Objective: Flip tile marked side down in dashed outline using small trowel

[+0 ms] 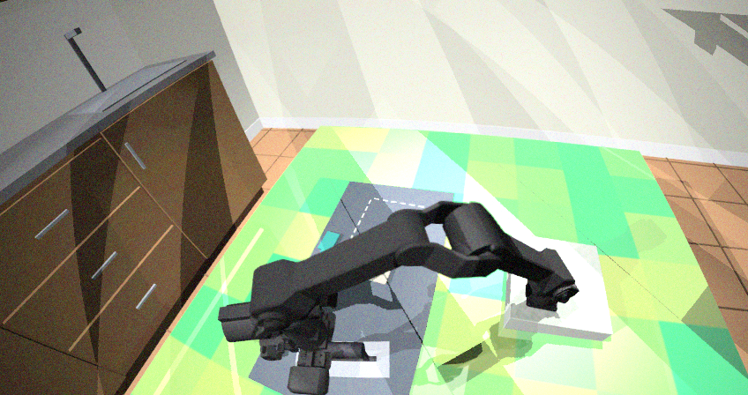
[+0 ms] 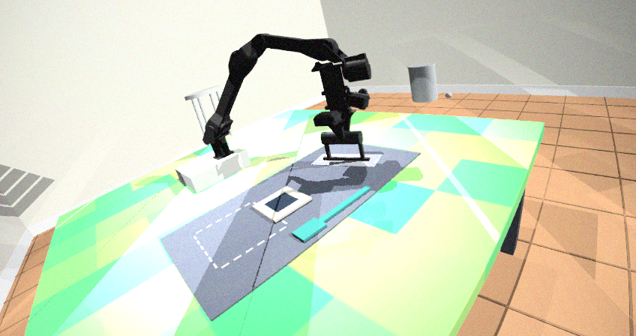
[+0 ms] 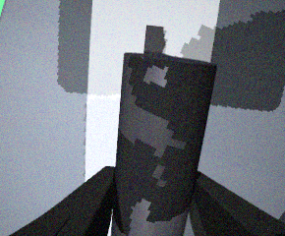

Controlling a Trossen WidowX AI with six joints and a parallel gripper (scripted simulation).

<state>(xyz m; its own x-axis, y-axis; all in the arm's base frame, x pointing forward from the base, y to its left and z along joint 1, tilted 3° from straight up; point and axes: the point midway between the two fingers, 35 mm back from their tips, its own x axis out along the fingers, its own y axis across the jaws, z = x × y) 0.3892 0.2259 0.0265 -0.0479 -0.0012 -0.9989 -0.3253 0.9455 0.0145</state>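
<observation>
My gripper tip is now 30 mm past the dark handled tool, 30 mm above it and 10 mm to the left of it. The rest, counted from my gripper tip: grey mat: 210 mm to the right, 90 mm below, 10 mm ahead; teal flat tool: 230 mm to the right, 150 mm ahead, 60 mm below; tile: 250 mm to the right, 60 mm below, 10 mm ahead.
</observation>
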